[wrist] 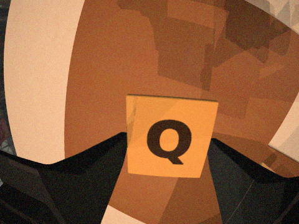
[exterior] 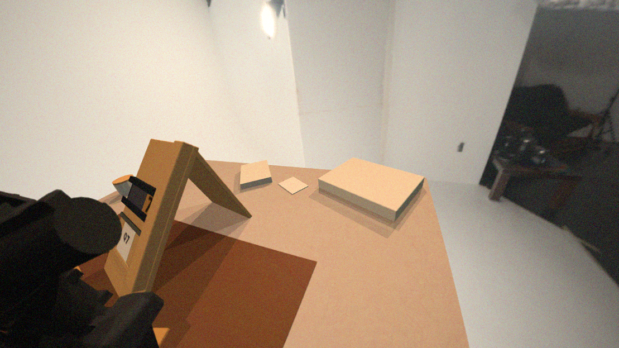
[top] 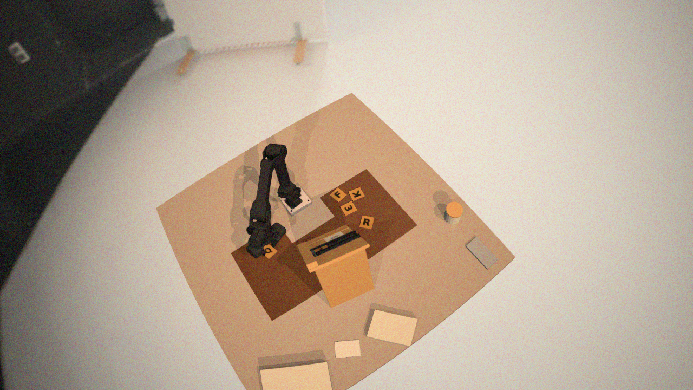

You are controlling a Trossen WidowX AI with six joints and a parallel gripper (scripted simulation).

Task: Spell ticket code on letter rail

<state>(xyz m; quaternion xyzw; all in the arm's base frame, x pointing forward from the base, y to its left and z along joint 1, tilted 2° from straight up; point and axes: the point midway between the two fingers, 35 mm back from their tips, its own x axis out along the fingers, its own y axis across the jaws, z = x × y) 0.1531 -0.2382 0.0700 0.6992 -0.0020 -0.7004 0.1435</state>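
My gripper tip is 14 cm short of the white ticket, 25 cm to the right of it and 1 cm below it. From my gripper tip the other things lie so: large box: 55 cm ahead, 29 cm to the right, 5 cm below; small card: 53 cm ahead, 2 cm to the right, 7 cm below; grey block: 62 cm ahead, 70 cm to the left, 7 cm below.
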